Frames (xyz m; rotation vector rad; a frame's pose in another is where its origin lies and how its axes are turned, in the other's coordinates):
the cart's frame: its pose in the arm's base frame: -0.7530 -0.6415 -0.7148 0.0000 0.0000 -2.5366
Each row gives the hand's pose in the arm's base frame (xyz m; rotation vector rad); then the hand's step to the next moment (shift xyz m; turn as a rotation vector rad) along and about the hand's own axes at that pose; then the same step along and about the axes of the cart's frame.
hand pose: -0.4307 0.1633 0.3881 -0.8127 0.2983 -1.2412
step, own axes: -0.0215 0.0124 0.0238 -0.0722 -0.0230 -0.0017
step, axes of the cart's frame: -0.0306 -0.0154 0.0032 -0.0021 -0.0758 -0.0011
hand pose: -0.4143 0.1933 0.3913 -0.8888 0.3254 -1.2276
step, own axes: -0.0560 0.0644 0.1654 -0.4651 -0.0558 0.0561
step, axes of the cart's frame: -0.1789 -0.0258 0.0445 -0.1199 -0.4551 -0.0325
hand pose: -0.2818 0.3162 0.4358 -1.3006 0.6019 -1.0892
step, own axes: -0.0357 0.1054 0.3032 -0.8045 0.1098 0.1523
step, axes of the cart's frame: -0.3194 0.0261 -0.0405 -0.3000 -0.7312 -0.2404
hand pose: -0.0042 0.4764 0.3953 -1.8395 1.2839 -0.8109
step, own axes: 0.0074 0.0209 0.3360 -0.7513 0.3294 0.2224
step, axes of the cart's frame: -0.2548 0.1034 -0.1944 -0.2245 -0.6795 -0.4585
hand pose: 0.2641 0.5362 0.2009 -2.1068 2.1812 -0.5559
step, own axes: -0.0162 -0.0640 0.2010 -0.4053 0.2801 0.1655
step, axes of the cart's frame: -0.0831 0.0909 -0.1720 -0.0459 -0.4069 -0.3201
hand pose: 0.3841 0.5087 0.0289 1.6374 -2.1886 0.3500
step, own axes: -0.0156 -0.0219 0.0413 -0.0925 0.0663 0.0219
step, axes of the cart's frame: -0.0094 0.0188 -0.0446 -0.0148 -0.0988 -0.0588
